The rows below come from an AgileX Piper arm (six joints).
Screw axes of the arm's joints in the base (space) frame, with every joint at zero. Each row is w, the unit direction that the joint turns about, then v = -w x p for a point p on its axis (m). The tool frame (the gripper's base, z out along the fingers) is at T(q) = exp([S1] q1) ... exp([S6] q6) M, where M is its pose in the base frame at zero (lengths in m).
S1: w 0 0 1 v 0.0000 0.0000 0.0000
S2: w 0 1 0 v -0.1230 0.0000 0.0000
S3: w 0 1 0 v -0.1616 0.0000 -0.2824
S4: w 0.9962 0 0.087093 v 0.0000 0.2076 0.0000
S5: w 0 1 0 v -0.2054 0.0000 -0.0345
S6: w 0.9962 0 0.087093 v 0.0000 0.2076 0.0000
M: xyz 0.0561 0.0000 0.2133 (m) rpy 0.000 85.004 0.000 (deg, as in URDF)
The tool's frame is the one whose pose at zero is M.
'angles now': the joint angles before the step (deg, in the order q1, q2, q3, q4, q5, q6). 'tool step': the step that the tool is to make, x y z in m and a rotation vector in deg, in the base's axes. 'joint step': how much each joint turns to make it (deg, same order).
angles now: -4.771, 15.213, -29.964, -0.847, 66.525, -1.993
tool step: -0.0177, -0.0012, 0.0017, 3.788, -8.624, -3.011
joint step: 3.784, -7.399, 0.472, -2.354, -1.234, 8.700
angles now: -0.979, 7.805, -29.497, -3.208, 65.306, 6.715
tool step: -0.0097, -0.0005, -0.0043, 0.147, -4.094, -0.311
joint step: 0.368, -4.561, 1.129, -0.485, -0.616, 0.808
